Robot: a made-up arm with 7 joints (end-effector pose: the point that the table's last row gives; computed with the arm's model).
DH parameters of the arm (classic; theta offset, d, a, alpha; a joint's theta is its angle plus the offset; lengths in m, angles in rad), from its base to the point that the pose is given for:
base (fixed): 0 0 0 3.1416
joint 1: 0 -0.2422 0 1.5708
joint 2: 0 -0.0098 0 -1.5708
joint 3: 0 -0.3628 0 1.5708
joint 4: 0 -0.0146 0 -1.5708
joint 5: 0 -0.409 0 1.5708
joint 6: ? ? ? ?
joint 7: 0 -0.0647 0 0
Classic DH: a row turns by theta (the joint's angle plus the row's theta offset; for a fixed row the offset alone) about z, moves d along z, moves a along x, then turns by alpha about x.
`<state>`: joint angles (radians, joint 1 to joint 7).
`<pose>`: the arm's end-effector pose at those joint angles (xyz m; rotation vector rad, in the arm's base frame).
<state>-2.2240 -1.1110 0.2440 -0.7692 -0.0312 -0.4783 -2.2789</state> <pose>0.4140 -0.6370 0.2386 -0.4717 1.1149 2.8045</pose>
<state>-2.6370 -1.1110 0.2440 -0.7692 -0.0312 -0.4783 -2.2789</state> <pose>0.6349 -0.4173 0.2386 0.6503 -0.9368 -2.6114</pose>
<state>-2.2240 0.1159 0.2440 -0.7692 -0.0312 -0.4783 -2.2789</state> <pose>0.1109 -0.2410 0.9541 -1.3863 2.0850 1.5715</pose>
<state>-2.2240 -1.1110 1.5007 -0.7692 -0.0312 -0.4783 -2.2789</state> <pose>0.1143 -0.6991 0.5069 1.0218 1.9440 2.0385</pose>
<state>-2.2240 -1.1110 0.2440 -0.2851 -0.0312 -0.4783 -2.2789</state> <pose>0.4690 -0.6349 0.4558 -0.9014 1.6396 2.5042</pose>
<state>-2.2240 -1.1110 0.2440 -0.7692 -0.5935 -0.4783 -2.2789</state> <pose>0.4288 -0.6299 0.2401 -0.9147 0.6649 2.4506</pose>
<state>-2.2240 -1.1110 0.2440 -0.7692 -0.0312 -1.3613 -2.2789</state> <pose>0.3845 -0.5943 0.2197 0.3012 0.0591 2.9443</pose>
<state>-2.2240 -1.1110 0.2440 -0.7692 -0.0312 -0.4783 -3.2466</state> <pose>0.4140 -0.6370 0.2386 -0.7520 0.6164 1.9443</pose>
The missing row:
joint 6: 0 -0.0003 0 -1.5708
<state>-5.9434 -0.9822 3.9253 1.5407 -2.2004 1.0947 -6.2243</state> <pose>-0.4031 0.4356 0.1931 -1.1382 0.8223 -1.8473</pose>
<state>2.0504 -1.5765 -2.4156 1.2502 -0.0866 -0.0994 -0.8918</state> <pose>0.5032 0.3201 -0.0850 1.1652 -0.0405 -2.6439</pose>
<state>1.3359 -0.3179 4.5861 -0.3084 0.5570 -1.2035 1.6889</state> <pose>-0.2394 0.1810 0.9650 -1.1193 1.3098 -1.3542</pose>
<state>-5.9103 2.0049 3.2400 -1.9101 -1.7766 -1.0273 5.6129</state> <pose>0.0308 0.0064 -0.2394 -0.0040 -1.4359 2.7197</pose>
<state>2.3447 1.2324 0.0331 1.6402 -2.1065 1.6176 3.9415</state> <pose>-0.3242 -0.3572 -0.0211 -0.8862 2.0944 1.9334</pose>
